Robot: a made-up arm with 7 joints.
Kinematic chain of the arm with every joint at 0, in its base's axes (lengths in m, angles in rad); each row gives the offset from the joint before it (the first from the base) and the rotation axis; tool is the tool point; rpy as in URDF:
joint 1: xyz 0 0 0.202 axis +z
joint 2: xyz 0 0 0 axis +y
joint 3: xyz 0 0 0.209 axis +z
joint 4: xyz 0.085 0 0 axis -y
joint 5: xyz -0.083 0 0.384 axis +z
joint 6: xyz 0 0 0 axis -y
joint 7: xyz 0.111 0 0 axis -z
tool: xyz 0 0 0 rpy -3.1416 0 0
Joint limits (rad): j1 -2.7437..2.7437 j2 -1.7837..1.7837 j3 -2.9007..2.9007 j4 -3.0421..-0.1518 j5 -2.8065..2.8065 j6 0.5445..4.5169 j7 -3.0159..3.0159
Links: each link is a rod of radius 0.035 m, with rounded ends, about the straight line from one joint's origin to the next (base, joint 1, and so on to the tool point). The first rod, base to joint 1, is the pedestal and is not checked.
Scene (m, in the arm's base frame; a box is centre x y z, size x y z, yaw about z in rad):
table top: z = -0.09
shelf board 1: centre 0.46 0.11 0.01 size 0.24 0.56 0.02 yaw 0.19
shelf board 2: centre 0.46 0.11 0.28 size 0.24 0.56 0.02 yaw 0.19
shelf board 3: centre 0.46 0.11 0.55 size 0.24 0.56 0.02 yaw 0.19
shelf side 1: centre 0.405 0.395 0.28 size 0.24 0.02 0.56 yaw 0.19
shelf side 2: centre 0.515 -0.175 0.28 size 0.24 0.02 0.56 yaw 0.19
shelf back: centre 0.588 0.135 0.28 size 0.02 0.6 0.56 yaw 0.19
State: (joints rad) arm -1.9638 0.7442 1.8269 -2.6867 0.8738 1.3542 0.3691
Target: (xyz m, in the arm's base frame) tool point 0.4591 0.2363 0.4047
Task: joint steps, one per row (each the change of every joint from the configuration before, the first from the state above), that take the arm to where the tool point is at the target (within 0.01 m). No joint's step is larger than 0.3 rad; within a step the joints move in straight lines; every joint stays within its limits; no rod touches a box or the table.
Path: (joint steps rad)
1: -0.0660 0.1700 0.0479 -0.1046 -0.2242 -0.2699 0.0183
2: -0.0660 0.1699 0.0479 -0.1046 -0.2242 -0.2699 0.0182
3: -0.0660 0.1700 0.0479 -0.1046 -0.2242 -0.2699 0.0183
4: 0.1536 0.1184 0.2056 0.0926 0.2774 0.0317 -0.0274
5: 0.1537 0.1184 0.2056 0.0926 0.2774 0.0317 -0.0274
6: 0.0677 -0.2257 -0.0562 0.1840 0.0348 0.2137 0.0000
7: 0.0677 -0.2257 -0.0563 0.1840 0.0349 0.2137 0.0000
8: 0.0678 -0.2256 -0.0562 0.1840 0.0348 0.2137 0.0000
9: 0.0677 -0.2257 -0.0563 0.1840 0.0349 0.2137 0.0000

